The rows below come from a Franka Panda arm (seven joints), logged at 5 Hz.
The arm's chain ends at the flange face. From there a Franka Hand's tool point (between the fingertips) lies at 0.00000 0.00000 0.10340 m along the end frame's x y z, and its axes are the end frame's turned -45 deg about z.
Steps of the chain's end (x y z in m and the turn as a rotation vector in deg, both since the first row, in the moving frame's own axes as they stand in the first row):
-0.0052 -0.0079 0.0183 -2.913 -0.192 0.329
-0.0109 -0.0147 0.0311 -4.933 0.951 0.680
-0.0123 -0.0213 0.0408 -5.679 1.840 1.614
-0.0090 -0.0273 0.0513 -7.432 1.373 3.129
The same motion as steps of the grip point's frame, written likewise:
-0.0021 -0.0058 0.0182 -1.924 -2.196 0.329
-0.0024 -0.0106 0.0307 -4.161 -2.816 0.680
0.0013 -0.0143 0.0402 -5.317 -2.715 1.614
0.0049 -0.0147 0.0504 -6.226 -4.284 3.129

